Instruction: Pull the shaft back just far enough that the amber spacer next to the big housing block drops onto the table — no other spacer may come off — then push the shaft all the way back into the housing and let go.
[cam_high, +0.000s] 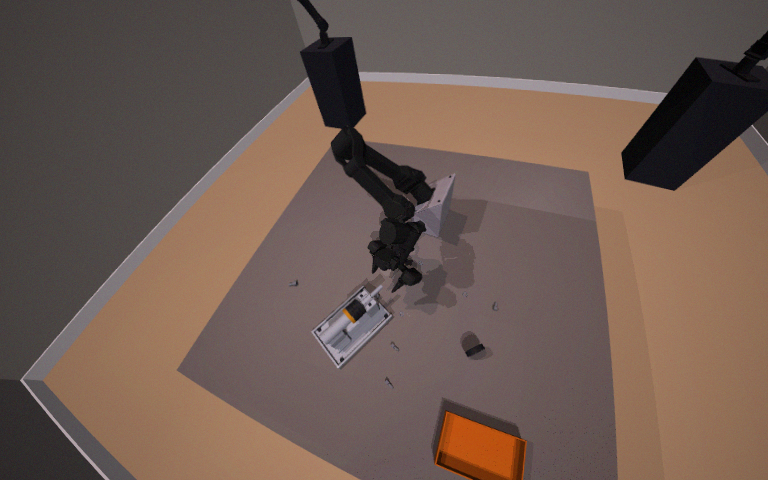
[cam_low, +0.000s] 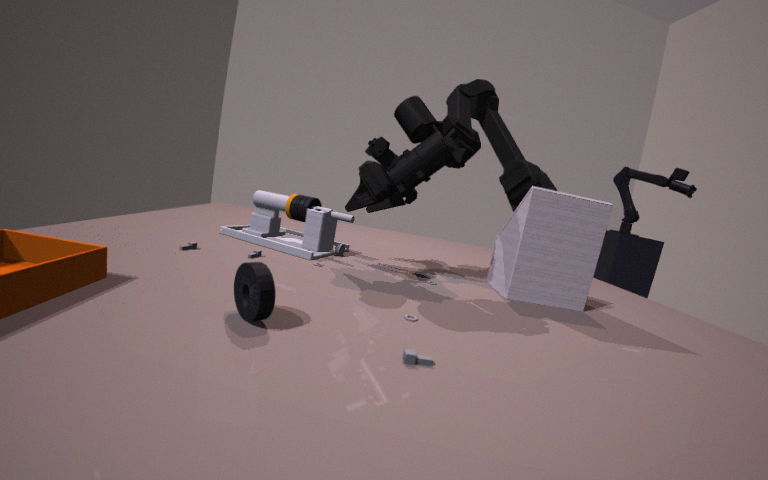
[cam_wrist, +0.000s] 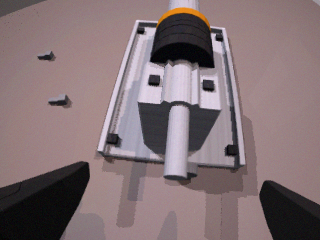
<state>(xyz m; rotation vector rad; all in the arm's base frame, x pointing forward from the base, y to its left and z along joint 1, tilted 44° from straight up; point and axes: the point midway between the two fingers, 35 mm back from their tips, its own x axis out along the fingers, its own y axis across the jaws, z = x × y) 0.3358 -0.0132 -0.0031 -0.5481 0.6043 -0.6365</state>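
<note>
Now: the thin grey shaft 10 cm ahead of my gripper tip, 4 cm to the right of it and 2 cm below it. From my gripper tip the other things lie so: orange tray (29 cm ahead, 40 cm to the left, 9 cm below); amber spacer (13 cm ahead, 5 cm to the right, 2 cm below).
</note>
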